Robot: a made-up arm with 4 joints. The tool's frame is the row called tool. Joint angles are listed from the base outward.
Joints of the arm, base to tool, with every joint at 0 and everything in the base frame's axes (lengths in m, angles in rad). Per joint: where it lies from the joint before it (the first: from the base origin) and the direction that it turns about. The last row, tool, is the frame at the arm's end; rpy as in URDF.
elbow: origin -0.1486 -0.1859 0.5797 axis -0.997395 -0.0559 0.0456
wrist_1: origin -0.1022 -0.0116 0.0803 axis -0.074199 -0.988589 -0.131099
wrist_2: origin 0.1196 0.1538 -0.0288 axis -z
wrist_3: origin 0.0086 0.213 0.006 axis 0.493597 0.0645 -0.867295
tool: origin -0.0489 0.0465 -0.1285 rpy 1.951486 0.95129 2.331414
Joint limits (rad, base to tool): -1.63..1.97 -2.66..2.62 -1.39..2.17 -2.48..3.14
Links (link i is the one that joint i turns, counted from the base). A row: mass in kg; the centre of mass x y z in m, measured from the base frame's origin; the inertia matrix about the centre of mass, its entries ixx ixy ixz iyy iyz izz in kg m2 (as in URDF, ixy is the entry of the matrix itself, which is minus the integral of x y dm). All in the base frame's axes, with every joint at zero. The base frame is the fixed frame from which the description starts. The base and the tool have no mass.
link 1: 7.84; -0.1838 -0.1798 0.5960; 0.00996 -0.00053 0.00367 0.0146 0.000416 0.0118
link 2: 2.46; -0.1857 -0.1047 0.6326; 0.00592 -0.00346 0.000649 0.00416 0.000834 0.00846
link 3: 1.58; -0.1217 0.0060 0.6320; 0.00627 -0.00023 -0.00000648 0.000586 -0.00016 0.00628
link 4: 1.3; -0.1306 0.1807 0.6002; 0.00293 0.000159 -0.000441 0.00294 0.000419 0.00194
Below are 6 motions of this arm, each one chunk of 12 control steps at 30 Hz.
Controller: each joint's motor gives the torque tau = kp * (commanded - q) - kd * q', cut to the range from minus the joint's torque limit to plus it. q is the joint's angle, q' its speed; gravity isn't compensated. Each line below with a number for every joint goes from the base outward.
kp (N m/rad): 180 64 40 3.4
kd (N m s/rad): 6.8 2 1.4 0.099
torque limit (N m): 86 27 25 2.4
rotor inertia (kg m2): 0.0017 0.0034 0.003 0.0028
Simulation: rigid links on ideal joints. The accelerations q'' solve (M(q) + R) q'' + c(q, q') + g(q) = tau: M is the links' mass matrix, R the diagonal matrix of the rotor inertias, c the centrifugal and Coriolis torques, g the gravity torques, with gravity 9.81 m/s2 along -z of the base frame. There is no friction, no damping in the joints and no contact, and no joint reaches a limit. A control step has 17 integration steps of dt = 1/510 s. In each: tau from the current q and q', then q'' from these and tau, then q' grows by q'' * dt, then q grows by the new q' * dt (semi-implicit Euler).
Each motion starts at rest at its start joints. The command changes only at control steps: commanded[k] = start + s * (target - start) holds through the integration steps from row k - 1 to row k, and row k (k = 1, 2, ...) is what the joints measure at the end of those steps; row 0 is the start. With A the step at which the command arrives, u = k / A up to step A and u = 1 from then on. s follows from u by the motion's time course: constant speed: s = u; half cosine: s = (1 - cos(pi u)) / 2; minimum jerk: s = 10 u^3 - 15 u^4 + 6 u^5; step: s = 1 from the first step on.
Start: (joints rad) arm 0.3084 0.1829 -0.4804 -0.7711
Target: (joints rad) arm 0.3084 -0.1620 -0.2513 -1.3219
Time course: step
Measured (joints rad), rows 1 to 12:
1: 0.2989 -0.0290 -0.3629 -0.9847
2: 0.3349 -0.1778 -0.2701 -1.2219
3: 0.3775 -0.2264 -0.2327 -1.3554
4: 0.3947 -0.2353 -0.2169 -1.3844
5: 0.3903 -0.2269 -0.2145 -1.3503
6: 0.3772 -0.2149 -0.2204 -1.3026
7: 0.3658 -0.2071 -0.2284 -1.2721
8: 0.3603 -0.2048 -0.2343 -1.2653
9: 0.3602 -0.2063 -0.2366 -1.2738
10: 0.3627 -0.2087 -0.2360 -1.2857
11: 0.3653 -0.2104 -0.2341 -1.2935
12: 0.3668 -0.2110 -0.2322 -1.2954

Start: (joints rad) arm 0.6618 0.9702 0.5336 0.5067
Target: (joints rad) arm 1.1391 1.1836 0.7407 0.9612
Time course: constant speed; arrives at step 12
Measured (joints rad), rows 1 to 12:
1: 0.6937 0.9755 0.5547 0.5209
2: 0.7449 0.9740 0.5578 0.5686
3: 0.8033 0.9714 0.5422 0.6147
4: 0.8627 0.9720 0.5208 0.6352
5: 0.9185 0.9771 0.5050 0.6326
6: 0.9684 0.9873 0.5013 0.6263
7: 1.0121 1.0032 0.5115 0.6360
8: 1.0505 1.0248 0.5333 0.6704
9: 1.0852 1.0513 0.5628 0.7262
10: 1.1180 1.0810 0.5956 0.7927
11: 1.1508 1.1117 0.6279 0.8591
12: 1.1848 1.1414 0.6571 0.9179

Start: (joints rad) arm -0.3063 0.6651 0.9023 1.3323
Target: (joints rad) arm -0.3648 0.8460 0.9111 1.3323
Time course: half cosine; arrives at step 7
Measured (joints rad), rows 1 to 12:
1: -0.3049 0.6480 0.9072 1.3379
2: -0.3010 0.6159 0.9140 1.3375
3: -0.2970 0.5922 0.9137 1.3154
4: -0.2958 0.5912 0.9034 1.2725
5: -0.2996 0.6159 0.8874 1.2238
6: -0.3084 0.6590 0.8740 1.1910
7: -0.3206 0.7071 0.8708 1.1909
8: -0.3334 0.7467 0.8802 1.2262
9: -0.3449 0.7711 0.8985 1.2822
10: -0.3537 0.7806 0.9190 1.3372
11: -0.3590 0.7789 0.9354 1.3739
12: -0.3605 0.7706 0.9437 1.3851

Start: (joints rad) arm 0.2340 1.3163 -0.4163 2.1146
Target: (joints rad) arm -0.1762 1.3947 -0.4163 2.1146
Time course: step
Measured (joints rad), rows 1 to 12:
1: 0.1197 1.2776 -0.5290 1.9980
2: -0.0192 1.2997 -0.6017 1.8373
3: -0.1051 1.3434 -0.5667 1.7994
4: -0.1474 1.3671 -0.4879 1.9070
5: -0.1665 1.3742 -0.4260 2.0830
6: -0.1743 1.3740 -0.4035 2.2248
7: -0.1731 1.3693 -0.4133 2.2740
8: -0.1636 1.3611 -0.4398 2.2309
9: -0.1489 1.3509 -0.4712 2.1334
10: -0.1335 1.3410 -0.5014 2.0289
11: -0.1214 1.3333 -0.5260 1.9527
12: -0.1143 1.3291 -0.5413 1.9182

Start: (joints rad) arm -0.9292 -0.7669 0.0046 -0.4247
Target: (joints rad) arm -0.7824 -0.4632 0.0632 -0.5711
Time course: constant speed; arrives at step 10
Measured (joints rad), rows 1 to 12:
1: -0.9161 -0.7523 -0.0005 -0.4446
2: -0.8938 -0.7287 0.0092 -0.4947
3: -0.8693 -0.6986 0.0314 -0.5466
4: -0.8459 -0.6654 0.0575 -0.5820
5: -0.8256 -0.6326 0.0799 -0.5985
6: -0.8087 -0.6019 0.0940 -0.6031
7: -0.7945 -0.5734 0.0997 -0.6048
8: -0.7817 -0.5464 0.0997 -0.6097
9: -0.7690 -0.5197 0.0980 -0.6199
10: -0.7557 -0.4926 0.0976 -0.6341
11: -0.7483 -0.4798 0.1069 -0.6511
12: -0.7449 -0.4764 0.1139 -0.6602

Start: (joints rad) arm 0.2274 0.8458 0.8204 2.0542
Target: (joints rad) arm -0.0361 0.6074 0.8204 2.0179
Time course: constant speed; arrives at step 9
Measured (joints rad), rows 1 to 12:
1: 0.2239 0.8213 0.8099 2.0670
2: 0.2148 0.7622 0.7908 2.0724
3: 0.2016 0.6879 0.7756 2.0465
4: 0.1854 0.6175 0.7661 1.9993
5: 0.1653 0.5629 0.7595 1.9522
6: 0.1404 0.5269 0.7545 1.9206
7: 0.1105 0.5060 0.7529 1.9095
8: 0.0764 0.4944 0.7567 1.9169
9: 0.0397 0.4858 0.7665 1.9374
10: 0.0185 0.4904 0.7888 1.9663
11: 0.0063 0.4992 0.8082 2.0030
12: -0.0005 0.5063 0.8190 2.0356

